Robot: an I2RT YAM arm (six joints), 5 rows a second.
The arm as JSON. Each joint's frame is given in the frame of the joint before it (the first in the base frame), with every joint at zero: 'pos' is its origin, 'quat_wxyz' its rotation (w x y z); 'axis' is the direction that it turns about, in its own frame. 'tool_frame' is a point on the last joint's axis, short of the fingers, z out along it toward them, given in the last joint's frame.
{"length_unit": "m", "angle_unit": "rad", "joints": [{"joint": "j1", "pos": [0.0, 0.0, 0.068], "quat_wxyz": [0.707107, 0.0, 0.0, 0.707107], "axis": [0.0, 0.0, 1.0]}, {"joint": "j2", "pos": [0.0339, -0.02, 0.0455], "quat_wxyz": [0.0, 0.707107, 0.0, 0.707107], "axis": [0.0, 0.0, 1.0]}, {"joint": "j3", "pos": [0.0, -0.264, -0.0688], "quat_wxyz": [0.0, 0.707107, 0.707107, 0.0], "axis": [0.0, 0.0, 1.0]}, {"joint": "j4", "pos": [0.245, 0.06, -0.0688], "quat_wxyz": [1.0, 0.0, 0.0, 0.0], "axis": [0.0, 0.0, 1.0]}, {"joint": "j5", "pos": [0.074, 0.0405, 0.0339], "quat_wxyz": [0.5, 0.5, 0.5, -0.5], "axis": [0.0, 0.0, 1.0]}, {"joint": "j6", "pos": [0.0, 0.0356, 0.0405], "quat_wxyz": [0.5, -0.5, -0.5, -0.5], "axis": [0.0, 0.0, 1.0]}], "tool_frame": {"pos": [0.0, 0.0, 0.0], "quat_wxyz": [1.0, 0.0, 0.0, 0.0]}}
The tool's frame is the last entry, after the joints.
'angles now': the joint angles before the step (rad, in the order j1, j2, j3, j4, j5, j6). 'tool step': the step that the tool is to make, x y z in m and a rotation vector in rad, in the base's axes. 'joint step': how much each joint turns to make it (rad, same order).
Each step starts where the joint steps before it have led.
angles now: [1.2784, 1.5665, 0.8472, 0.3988, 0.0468, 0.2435]
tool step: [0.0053, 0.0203, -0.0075, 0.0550, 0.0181, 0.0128]
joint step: [0.0000, 0.0973, 0.0465, 0.0973, -0.0220, 0.0280]
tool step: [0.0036, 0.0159, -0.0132, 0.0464, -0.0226, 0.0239]
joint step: [0.0011, 0.0938, 0.0225, 0.1224, -0.0201, -0.0136]
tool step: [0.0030, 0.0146, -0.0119, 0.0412, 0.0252, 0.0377]
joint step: [-0.0007, 0.0842, 0.0335, 0.0835, -0.0450, 0.0273]
